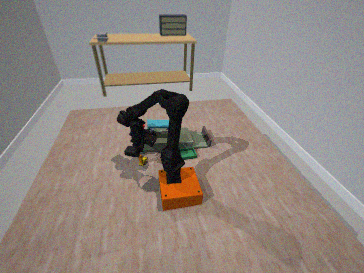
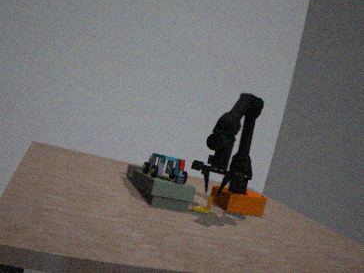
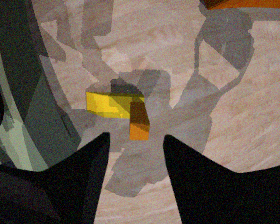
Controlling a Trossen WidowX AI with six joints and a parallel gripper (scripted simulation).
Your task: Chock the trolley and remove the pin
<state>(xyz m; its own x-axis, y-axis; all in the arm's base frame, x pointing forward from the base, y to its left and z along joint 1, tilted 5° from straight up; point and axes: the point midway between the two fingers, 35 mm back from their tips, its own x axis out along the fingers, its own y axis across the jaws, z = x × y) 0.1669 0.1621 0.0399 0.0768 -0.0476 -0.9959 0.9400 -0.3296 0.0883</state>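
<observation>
Right now my gripper tip is 20 mm short of the yellow chock, 10 mm to the left of it and 50 mm above it. The rest, counted from my gripper tip: red-headed stop pin 130 mm ahead, 10 mm to the right, 60 mm above; then grey-green ramp 160 mm ahead, 130 mm to the right, 30 mm below; then blue trolley 160 mm ahead, 120 mm to the right, 40 mm above.
</observation>
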